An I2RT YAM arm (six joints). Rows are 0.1 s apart.
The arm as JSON. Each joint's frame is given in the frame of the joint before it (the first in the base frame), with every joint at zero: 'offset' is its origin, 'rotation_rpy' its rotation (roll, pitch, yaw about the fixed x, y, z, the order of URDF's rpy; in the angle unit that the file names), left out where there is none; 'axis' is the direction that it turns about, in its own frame. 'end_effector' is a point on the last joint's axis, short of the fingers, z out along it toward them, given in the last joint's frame.
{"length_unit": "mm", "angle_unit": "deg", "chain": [
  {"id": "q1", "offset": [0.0, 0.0, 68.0], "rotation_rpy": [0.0, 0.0, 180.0], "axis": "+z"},
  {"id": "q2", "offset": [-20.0, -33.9, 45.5], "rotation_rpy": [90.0, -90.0, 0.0], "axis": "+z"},
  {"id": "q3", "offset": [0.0, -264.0, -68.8], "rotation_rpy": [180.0, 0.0, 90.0], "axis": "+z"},
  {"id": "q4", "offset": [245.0, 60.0, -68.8], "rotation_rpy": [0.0, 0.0, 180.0], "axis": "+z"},
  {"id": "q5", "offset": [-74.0, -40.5, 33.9], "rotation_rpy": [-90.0, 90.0, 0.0], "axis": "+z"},
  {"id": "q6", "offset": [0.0, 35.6, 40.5], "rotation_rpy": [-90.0, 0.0, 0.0], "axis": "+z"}
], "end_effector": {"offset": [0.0, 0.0, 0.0], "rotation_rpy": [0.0, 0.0, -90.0]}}
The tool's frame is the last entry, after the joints.
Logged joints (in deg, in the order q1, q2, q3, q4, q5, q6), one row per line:
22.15, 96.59, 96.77, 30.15, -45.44, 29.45
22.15, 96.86, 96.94, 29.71, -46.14, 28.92
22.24, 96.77, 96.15, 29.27, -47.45, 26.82
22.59, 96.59, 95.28, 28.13, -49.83, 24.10
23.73, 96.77, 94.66, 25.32, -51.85, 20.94
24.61, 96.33, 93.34, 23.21, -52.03, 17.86
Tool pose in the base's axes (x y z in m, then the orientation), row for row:
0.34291, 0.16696, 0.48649, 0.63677, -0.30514, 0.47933, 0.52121
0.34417, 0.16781, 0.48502, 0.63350, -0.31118, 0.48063, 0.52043
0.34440, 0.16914, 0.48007, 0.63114, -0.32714, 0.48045, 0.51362
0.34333, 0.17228, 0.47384, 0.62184, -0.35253, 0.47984, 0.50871
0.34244, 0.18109, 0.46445, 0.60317, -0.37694, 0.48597, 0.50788
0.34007, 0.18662, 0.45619, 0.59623, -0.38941, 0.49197, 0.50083
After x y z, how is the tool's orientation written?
As a quaternion, w x y z.
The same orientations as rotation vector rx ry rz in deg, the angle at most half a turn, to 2 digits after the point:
-39.93, 62.72, 68.20
-40.77, 62.98, 68.19
-42.91, 63.01, 67.36
-46.41, 63.17, 66.97
-50.00, 64.47, 67.37
-51.80, 65.45, 66.63

